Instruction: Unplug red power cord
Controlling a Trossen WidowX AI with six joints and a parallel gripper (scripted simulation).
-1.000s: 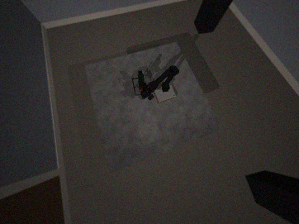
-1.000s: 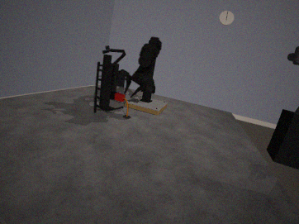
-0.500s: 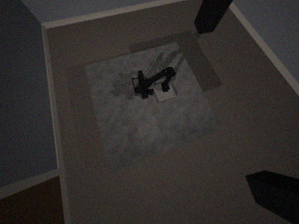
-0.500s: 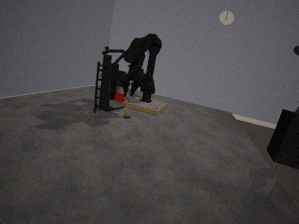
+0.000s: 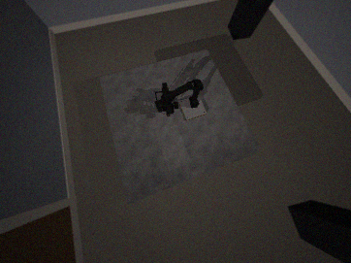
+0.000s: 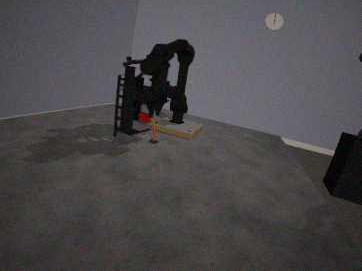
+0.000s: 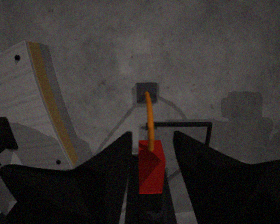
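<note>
The red plug lies 70 mm to the right of my gripper tip and 10 mm below it.
</note>
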